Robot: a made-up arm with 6 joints.
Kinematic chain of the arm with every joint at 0, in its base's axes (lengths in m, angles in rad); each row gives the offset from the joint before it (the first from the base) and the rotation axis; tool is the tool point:
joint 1: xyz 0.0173 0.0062 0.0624 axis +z
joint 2: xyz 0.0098 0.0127 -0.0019 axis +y
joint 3: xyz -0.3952 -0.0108 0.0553 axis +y
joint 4: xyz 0.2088 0.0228 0.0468 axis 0.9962 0 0.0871
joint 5: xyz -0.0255 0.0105 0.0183 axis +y
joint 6: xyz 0.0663 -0.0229 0.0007 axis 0.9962 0 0.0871
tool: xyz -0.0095 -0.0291 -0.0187
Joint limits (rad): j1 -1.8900..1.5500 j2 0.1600..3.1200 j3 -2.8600..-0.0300 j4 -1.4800..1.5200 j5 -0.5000..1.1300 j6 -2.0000..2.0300
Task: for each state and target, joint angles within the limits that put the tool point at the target. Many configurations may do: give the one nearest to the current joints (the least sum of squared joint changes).
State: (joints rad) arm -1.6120 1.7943 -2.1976 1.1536 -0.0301 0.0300
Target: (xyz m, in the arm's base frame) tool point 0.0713 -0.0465 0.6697
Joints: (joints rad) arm -1.2489 1.3143 -2.3942 1.3652 0.1990 0.1895
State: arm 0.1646 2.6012 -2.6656 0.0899 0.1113 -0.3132
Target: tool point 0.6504 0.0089 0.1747
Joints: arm 0.0357 2.7128 -2.5442 0.1176 0.1851 -0.2844
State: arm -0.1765 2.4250 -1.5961 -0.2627 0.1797 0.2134
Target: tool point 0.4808 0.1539 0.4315
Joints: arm 0.3365 2.0633 -2.0329 -0.3491 0.0002 0.1591
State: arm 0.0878 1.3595 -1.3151 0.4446 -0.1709 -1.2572
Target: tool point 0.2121 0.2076 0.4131
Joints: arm 0.8996 1.4976 -1.0320 0.4495 -0.0443 -1.2430
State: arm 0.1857 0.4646 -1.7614 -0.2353 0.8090 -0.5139
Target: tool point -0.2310 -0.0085 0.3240
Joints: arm -0.0202 0.1600 -0.9792 -0.0767 1.1300 -0.0018
